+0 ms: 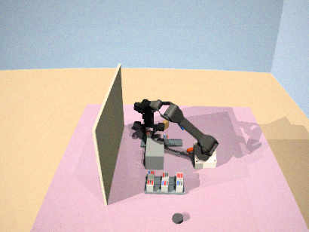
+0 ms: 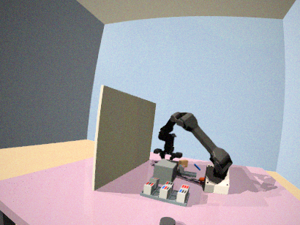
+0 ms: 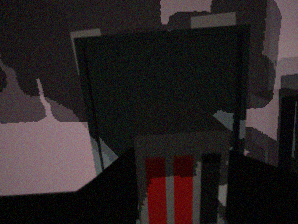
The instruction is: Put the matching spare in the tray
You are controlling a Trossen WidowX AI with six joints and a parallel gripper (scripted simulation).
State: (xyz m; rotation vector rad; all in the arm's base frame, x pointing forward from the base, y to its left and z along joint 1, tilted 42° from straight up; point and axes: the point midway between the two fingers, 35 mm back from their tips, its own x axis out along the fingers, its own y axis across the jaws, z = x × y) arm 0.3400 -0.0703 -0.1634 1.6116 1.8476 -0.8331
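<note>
The grey-blue tray lies 30 mm below my gripper tip. Also, from my gripper tip: black puck 200 mm behind, 580 mm to the left, 20 mm below; cream panel 170 mm ahead, 190 mm to the left, 190 mm above.
</note>
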